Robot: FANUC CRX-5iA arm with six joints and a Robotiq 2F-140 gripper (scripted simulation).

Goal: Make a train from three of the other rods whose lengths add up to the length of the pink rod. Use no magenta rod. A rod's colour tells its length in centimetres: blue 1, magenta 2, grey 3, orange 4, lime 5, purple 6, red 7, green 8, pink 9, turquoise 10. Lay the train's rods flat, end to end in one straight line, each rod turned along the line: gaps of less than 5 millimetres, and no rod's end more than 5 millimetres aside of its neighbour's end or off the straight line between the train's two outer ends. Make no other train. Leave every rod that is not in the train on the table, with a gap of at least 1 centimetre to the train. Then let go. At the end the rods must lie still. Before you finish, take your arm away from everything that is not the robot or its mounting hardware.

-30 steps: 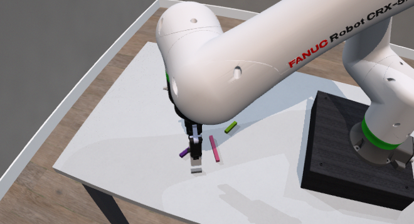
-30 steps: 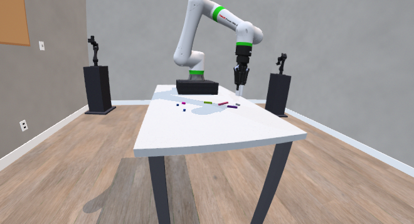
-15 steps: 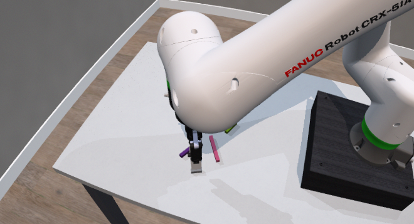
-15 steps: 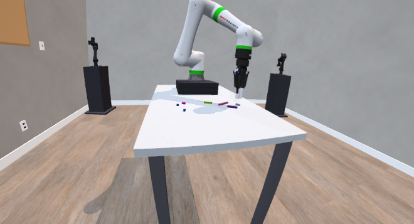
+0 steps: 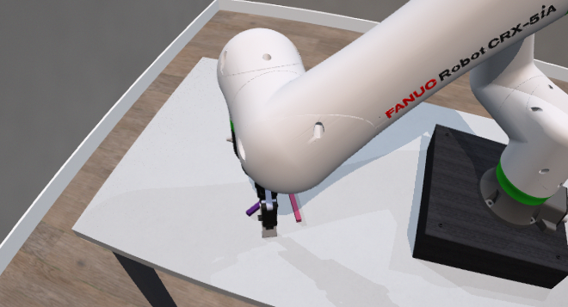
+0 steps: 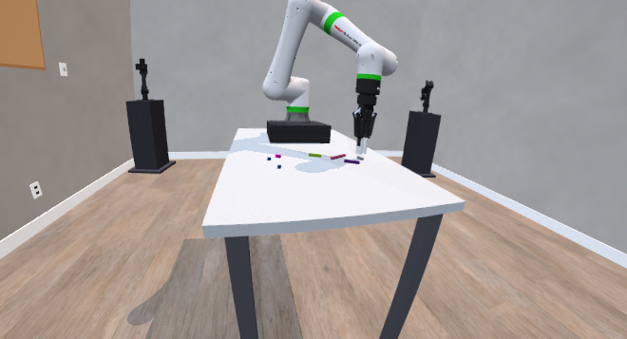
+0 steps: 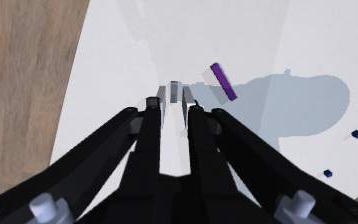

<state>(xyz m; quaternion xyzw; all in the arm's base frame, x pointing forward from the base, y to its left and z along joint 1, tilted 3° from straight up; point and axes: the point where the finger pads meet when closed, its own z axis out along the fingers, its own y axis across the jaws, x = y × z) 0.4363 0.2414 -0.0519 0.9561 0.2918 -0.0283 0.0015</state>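
Now: the grey rod 50 mm below my hand. From my hand the other things lie so: lime rod 180 mm to the right, 50 mm below, 20 mm behind; pink rod 90 mm to the right, 50 mm below, 10 mm behind; purple rod 50 mm to the right, 50 mm below, 50 mm ahead.
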